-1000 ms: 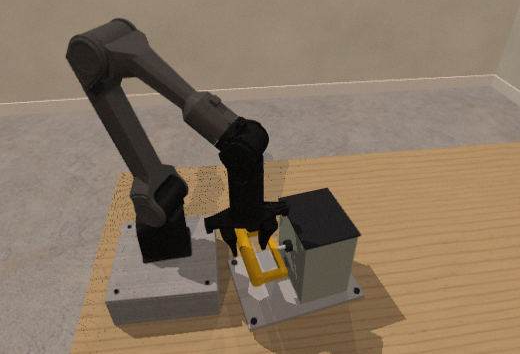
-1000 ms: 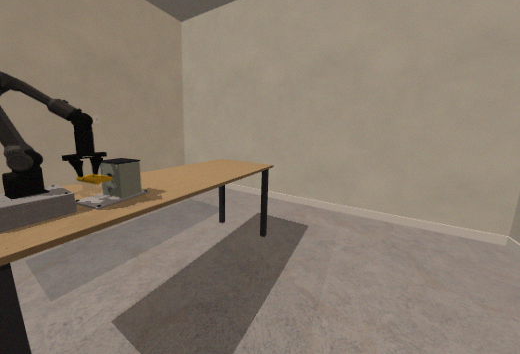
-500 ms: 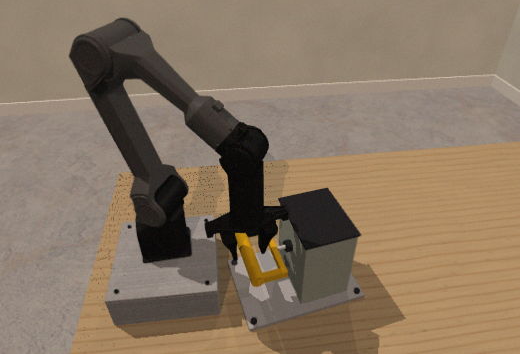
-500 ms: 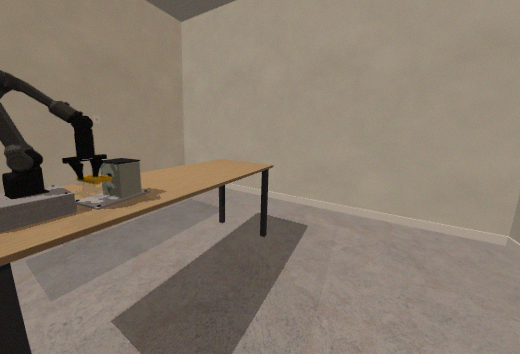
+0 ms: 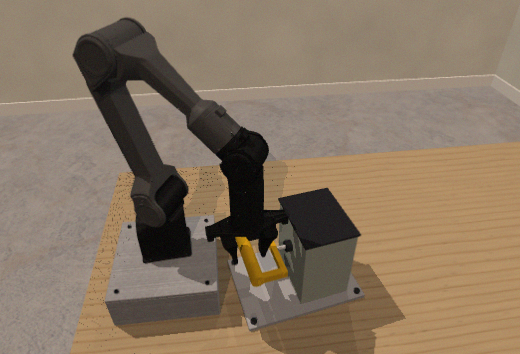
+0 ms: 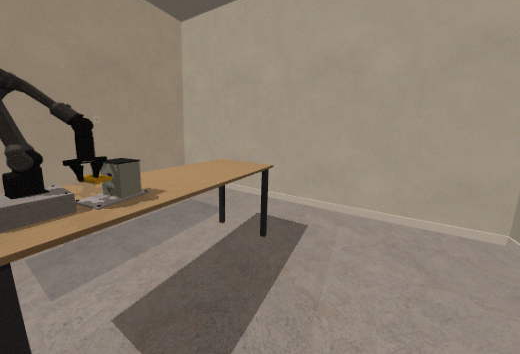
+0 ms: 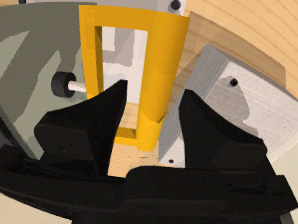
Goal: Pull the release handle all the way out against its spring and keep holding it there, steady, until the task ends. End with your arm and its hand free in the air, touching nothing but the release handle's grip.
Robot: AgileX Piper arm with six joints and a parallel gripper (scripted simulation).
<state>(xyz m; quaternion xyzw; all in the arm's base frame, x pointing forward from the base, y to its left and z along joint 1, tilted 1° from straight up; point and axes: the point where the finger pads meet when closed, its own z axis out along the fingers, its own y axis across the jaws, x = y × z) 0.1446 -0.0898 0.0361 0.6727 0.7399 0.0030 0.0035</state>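
My hand is 5 cm short of the release handle and 1 cm to the right of it. From my hand the other things lie so: grey baseplate: 10 cm below, 9 cm ahead, 1 cm to the left.
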